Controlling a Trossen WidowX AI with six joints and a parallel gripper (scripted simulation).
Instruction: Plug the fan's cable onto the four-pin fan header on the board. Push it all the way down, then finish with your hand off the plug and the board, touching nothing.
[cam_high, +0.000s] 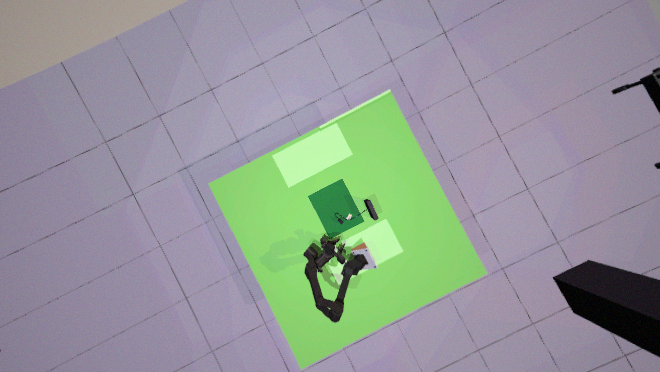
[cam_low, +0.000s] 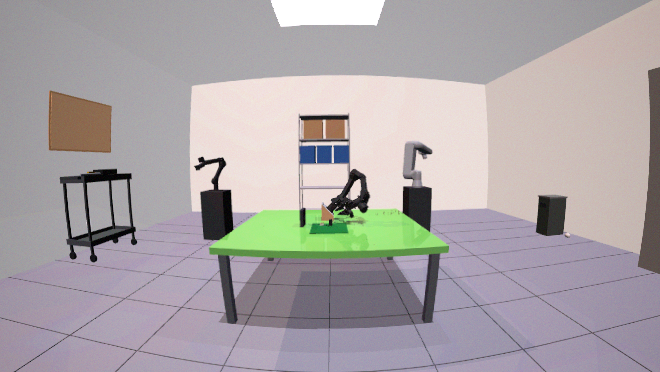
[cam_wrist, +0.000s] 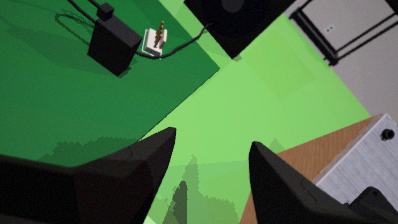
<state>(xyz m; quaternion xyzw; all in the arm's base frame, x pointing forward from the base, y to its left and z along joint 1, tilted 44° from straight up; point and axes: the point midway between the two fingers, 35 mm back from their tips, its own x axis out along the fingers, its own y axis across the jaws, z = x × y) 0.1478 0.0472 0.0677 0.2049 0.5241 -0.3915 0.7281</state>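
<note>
Right now the dark fan plug is 10 cm ahead of my gripper tip, 4 cm to the right of it and 5 cm below it. Also, from my gripper tip: dark green board (18 cm ahead, 5 cm to the right, 9 cm below); white four-pin header (10 cm ahead, 10 cm to the right, 8 cm below); fan (9 cm ahead, 23 cm to the right, 2 cm below).
</note>
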